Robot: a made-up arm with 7 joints. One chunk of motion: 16 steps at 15 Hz.
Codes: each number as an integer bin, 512 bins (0 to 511) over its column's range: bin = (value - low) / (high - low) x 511, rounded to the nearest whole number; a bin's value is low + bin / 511 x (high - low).
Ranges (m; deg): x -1.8..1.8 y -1.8..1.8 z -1.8..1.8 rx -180..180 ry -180..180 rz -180..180
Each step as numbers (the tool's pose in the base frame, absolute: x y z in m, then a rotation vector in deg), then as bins.
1 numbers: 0.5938 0.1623 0.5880 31.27 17.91 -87.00
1 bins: 340 279 339 300 281 132
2 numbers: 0.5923 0.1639 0.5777 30.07 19.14 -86.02
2 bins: 340 279 338 298 283 133
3 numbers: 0.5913 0.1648 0.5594 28.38 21.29 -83.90
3 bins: 339 279 335 296 286 136
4 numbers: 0.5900 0.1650 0.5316 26.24 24.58 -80.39
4 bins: 339 279 331 293 290 141
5 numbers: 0.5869 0.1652 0.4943 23.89 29.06 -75.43
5 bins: 339 279 326 289 297 148
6 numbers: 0.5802 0.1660 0.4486 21.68 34.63 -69.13
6 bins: 338 279 319 286 305 157
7 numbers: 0.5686 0.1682 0.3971 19.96 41.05 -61.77
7 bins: 336 279 312 284 314 168
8 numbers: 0.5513 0.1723 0.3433 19.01 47.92 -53.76
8 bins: 334 280 304 282 324 179
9 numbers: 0.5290 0.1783 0.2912 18.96 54.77 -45.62
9 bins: 331 281 297 282 333 191
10 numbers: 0.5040 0.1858 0.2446 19.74 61.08 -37.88
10 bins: 327 282 290 284 342 202
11 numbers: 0.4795 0.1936 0.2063 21.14 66.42 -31.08
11 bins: 324 283 285 286 350 211
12 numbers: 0.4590 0.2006 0.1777 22.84 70.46 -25.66
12 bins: 321 284 281 288 356 219
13 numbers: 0.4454 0.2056 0.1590 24.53 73.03 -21.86
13 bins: 319 285 278 290 359 224
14 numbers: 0.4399 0.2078 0.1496 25.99 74.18 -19.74
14 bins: 318 285 277 292 361 227
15 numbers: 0.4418 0.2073 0.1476 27.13 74.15 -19.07
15 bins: 318 285 276 294 361 228
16 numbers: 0.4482 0.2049 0.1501 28.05 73.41 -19.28
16 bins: 319 285 277 295 360 228
